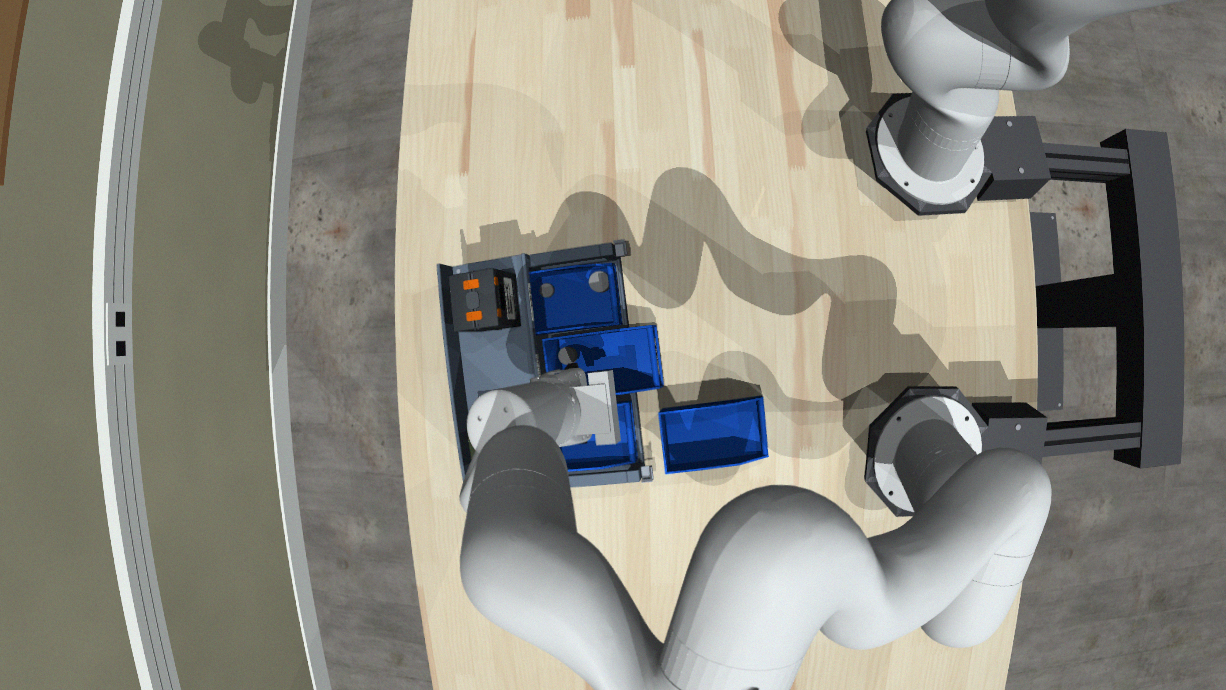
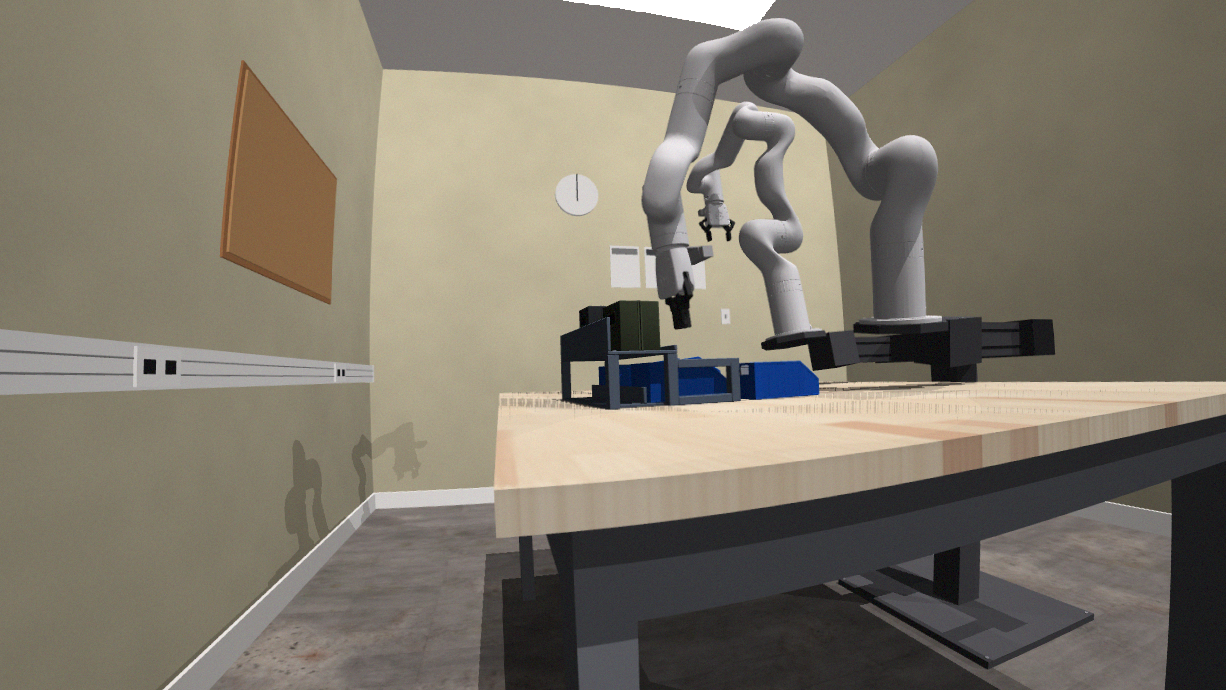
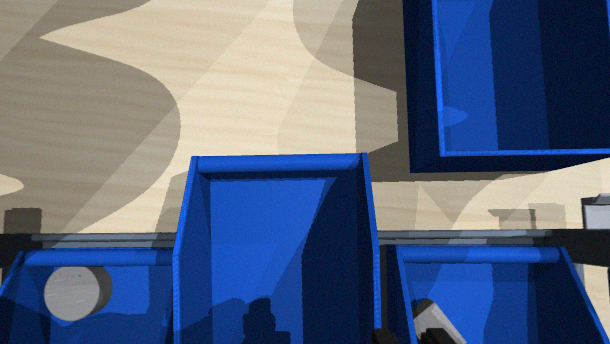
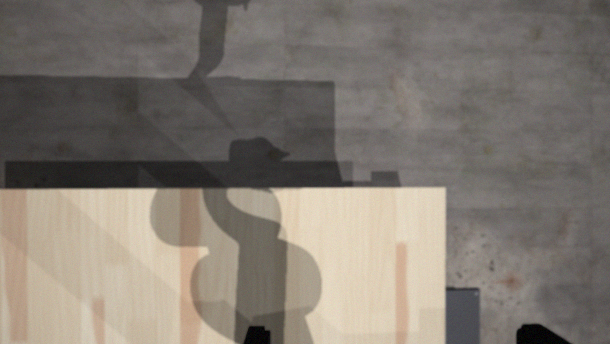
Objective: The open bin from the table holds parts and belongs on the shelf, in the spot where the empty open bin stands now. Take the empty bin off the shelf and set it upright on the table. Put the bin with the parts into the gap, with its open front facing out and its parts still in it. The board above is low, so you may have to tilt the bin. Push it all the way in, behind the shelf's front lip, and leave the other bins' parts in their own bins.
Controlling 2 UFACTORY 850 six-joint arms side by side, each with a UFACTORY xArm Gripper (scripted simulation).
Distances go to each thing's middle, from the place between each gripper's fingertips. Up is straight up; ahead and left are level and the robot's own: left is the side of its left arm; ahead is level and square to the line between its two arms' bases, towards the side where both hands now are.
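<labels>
That grey shelf (image 2: 592, 342) is 8 cm ahead of my left hand (image 2: 682, 328) and 3 cm to the right of it, and it's 11 cm below that hand.
My right gripper (image 2: 719, 240) is 81 cm to the right of the grey shelf now, 56 cm short of it, and 56 cm above it.
</labels>
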